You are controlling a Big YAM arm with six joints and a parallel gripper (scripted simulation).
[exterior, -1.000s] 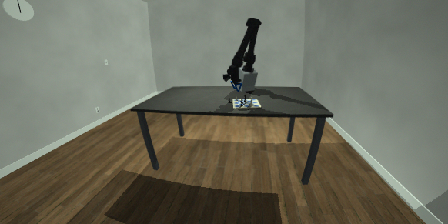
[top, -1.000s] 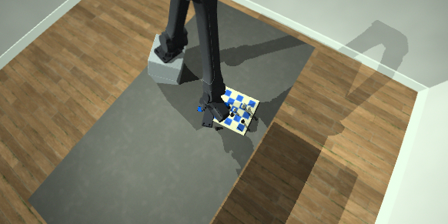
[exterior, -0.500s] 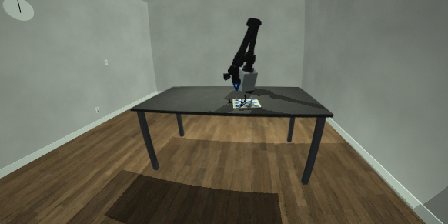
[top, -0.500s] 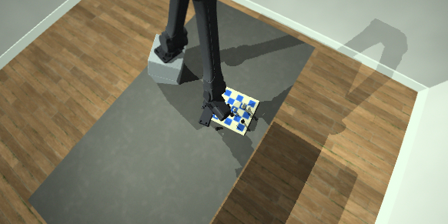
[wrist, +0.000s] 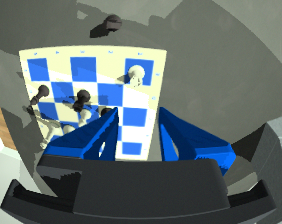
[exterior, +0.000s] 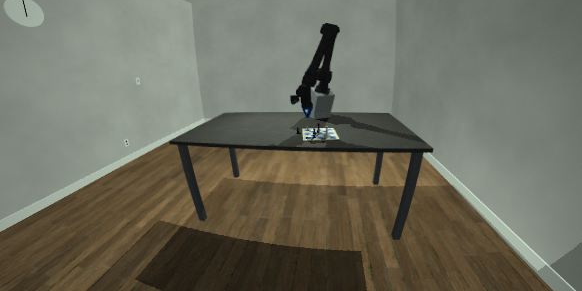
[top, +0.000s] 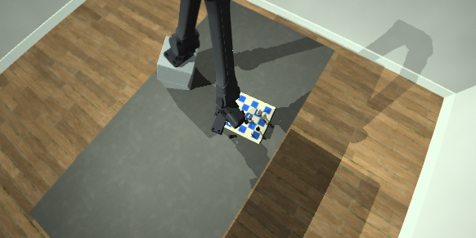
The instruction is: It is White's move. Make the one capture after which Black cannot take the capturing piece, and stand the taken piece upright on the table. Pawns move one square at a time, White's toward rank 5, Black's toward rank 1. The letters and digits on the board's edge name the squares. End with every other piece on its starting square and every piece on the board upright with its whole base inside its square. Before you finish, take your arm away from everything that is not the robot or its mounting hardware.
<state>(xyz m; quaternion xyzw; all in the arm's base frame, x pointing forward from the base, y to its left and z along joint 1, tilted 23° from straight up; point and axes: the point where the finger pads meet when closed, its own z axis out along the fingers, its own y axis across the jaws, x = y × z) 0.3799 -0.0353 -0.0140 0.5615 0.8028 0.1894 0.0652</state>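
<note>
The white piece is 8 cm below my hand. Round my hand: black piece: 9 cm below, 5 cm to the right, 5 cm ahead; cream chessboard: 10 cm below, 9 cm to the left, 5 cm ahead.
</note>
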